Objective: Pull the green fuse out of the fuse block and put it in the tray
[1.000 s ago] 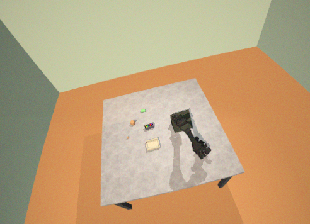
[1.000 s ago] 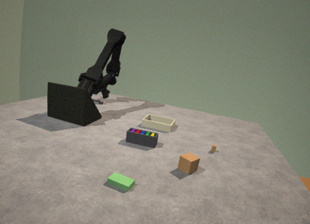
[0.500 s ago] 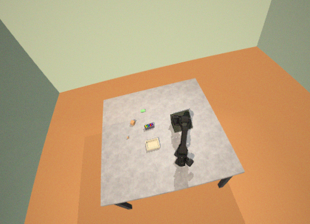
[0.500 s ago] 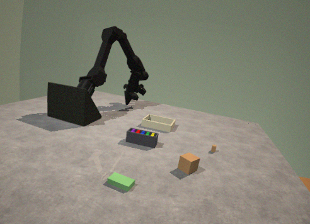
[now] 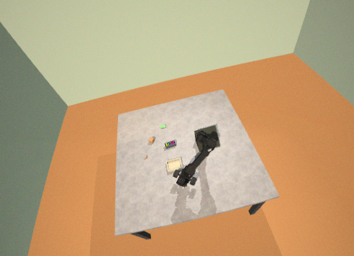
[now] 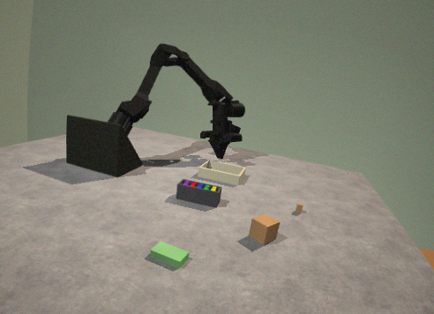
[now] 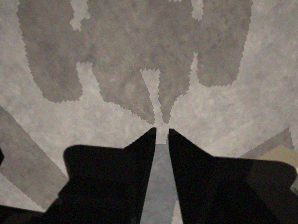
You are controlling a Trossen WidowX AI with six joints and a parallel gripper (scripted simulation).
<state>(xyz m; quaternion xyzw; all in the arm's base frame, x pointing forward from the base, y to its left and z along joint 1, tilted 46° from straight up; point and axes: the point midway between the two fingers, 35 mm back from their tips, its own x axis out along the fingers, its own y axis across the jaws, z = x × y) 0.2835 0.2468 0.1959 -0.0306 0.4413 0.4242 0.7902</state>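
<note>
My gripper tip is now 39 cm to the left of the green fuse, 2 cm short of it and 1 cm below it. Also, from my gripper tip: beige tray 17 cm to the right, 3 cm ahead, 1 cm below.
</note>
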